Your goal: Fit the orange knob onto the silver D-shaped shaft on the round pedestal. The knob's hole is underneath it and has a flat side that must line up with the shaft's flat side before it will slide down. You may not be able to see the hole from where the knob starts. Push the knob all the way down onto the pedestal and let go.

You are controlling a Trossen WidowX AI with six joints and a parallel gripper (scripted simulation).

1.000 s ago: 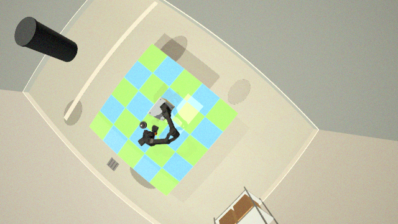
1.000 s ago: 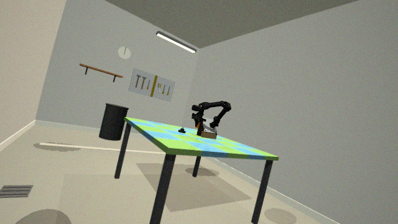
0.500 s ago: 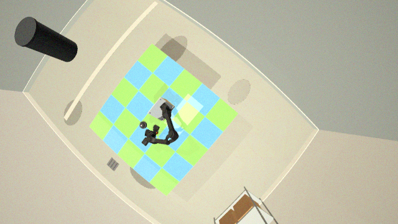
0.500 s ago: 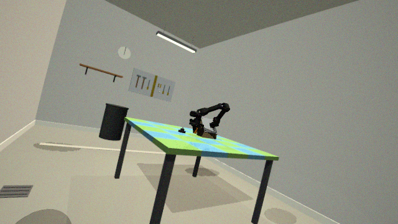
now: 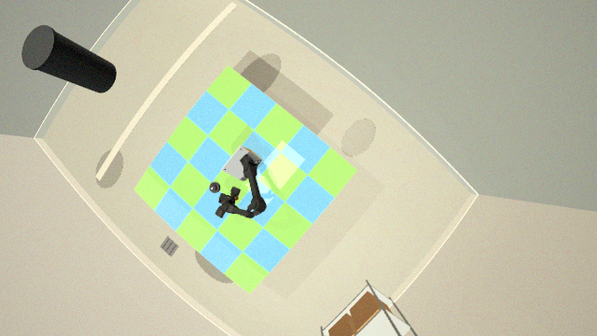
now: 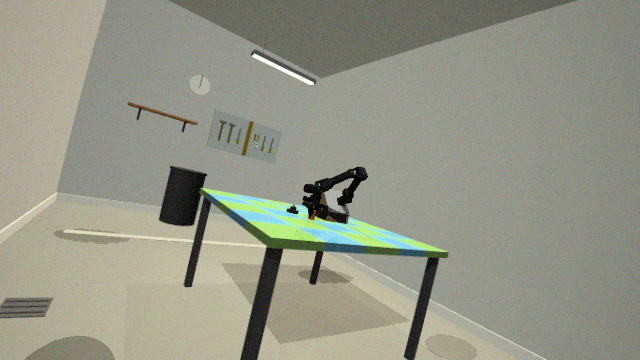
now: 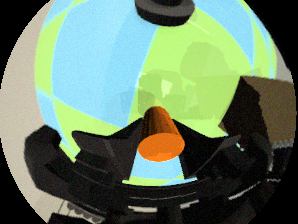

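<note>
My gripper tip is 3 cm below the orange knob. From my gripper tip the other things lie so: dark pedestal (6 cm ahead, 17 cm to the right, 2 cm above).
</note>
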